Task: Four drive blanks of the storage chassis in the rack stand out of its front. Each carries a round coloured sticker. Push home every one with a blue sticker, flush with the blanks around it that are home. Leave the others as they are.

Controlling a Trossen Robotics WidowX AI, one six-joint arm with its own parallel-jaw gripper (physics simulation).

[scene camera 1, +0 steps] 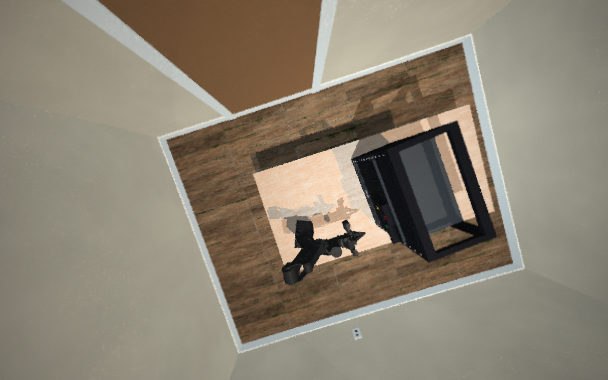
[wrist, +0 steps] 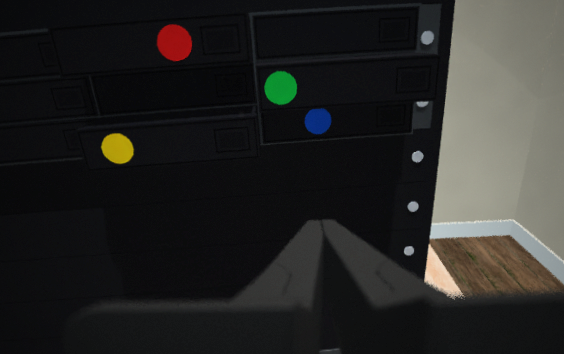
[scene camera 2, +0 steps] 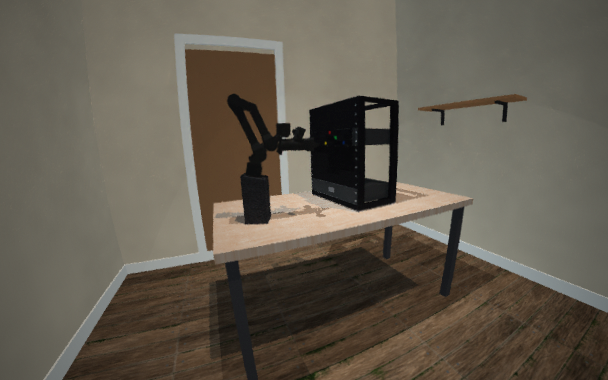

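Observation:
In the wrist view the blank with the blue sticker [wrist: 318,121] is at the bottom of the right column and looks level with the unstickered blank [wrist: 330,35] at the top of that column. The green-stickered blank [wrist: 345,84] between them stands out. The red-stickered blank [wrist: 115,47] and the yellow-stickered blank [wrist: 175,144] stand out in the middle column. The blue sticker [scene camera 2: 343,142] is small in scene camera 2. My gripper [wrist: 320,232] [scene camera 1: 364,234] [scene camera 2: 317,144] is shut and empty, in front of the rack, with its tips below the blue sticker in the wrist view.
The black rack [scene camera 1: 471,180] [scene camera 2: 360,165] stands on the wooden table [scene camera 1: 295,185] [scene camera 2: 320,223]. A column of pale screws [wrist: 417,156] runs down its right front edge. A wall shelf [scene camera 2: 472,103] is to the right, beyond the table.

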